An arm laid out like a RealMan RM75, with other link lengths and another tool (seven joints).
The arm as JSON. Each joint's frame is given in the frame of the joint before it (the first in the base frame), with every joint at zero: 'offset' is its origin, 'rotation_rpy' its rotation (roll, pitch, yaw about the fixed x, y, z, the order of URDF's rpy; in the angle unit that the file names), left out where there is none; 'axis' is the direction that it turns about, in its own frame. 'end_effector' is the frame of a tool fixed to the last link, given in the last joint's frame.
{
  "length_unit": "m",
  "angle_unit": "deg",
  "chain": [
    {
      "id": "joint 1",
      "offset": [
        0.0,
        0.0,
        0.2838
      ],
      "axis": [
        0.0,
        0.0,
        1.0
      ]
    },
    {
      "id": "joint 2",
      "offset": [
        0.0,
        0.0,
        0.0
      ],
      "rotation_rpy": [
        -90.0,
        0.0,
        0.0
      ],
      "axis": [
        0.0,
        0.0,
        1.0
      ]
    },
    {
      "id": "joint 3",
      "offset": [
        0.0,
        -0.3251,
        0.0
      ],
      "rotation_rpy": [
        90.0,
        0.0,
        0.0
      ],
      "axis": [
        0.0,
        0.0,
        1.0
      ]
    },
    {
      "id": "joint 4",
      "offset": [
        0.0,
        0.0,
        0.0
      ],
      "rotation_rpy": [
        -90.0,
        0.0,
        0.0
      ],
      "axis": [
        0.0,
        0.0,
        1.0
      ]
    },
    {
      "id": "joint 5",
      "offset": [
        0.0,
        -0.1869,
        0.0
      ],
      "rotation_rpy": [
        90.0,
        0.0,
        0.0
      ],
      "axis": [
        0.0,
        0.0,
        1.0
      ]
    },
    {
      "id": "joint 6",
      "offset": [
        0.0,
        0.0,
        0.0
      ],
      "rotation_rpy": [
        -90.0,
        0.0,
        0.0
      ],
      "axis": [
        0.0,
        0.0,
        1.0
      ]
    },
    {
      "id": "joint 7",
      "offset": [
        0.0,
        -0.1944,
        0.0
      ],
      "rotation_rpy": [
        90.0,
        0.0,
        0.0
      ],
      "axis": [
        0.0,
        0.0,
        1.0
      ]
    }
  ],
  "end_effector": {
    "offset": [
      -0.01,
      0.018,
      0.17
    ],
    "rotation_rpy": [
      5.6,
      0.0,
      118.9
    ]
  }
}
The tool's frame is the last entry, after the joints.
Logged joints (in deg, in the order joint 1, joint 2, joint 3, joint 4, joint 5, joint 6, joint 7), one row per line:
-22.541 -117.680 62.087 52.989 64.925 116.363 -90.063
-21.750 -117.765 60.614 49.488 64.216 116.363 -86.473
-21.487 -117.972 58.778 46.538 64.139 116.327 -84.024
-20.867 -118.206 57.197 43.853 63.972 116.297 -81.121
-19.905 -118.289 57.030 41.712 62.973 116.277 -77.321
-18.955 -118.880 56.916 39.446 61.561 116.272 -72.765
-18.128 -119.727 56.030 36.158 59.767 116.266 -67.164
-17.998 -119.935 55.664 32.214 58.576 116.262 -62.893
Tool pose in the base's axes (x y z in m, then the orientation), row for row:
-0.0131 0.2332 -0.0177 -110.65 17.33 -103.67
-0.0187 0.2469 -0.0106 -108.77 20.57 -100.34
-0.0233 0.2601 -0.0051 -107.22 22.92 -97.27
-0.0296 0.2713 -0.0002 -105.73 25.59 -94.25
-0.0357 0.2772 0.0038 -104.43 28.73 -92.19
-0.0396 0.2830 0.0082 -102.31 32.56 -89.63
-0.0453 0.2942 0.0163 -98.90 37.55 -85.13
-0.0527 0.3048 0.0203 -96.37 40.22 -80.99
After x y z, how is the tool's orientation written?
As angles about the fixed x, y, z axes (roll, pitch, yaw), in degrees.
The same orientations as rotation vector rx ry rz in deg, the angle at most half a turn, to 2 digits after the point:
-61.76 98.28 -51.92
-60.50 95.24 -48.55
-59.87 92.67 -45.74
-58.95 90.37 -42.58
-57.08 89.00 -39.51
-54.41 87.24 -36.07
-51.18 84.46 -31.14
-50.05 82.09 -27.64

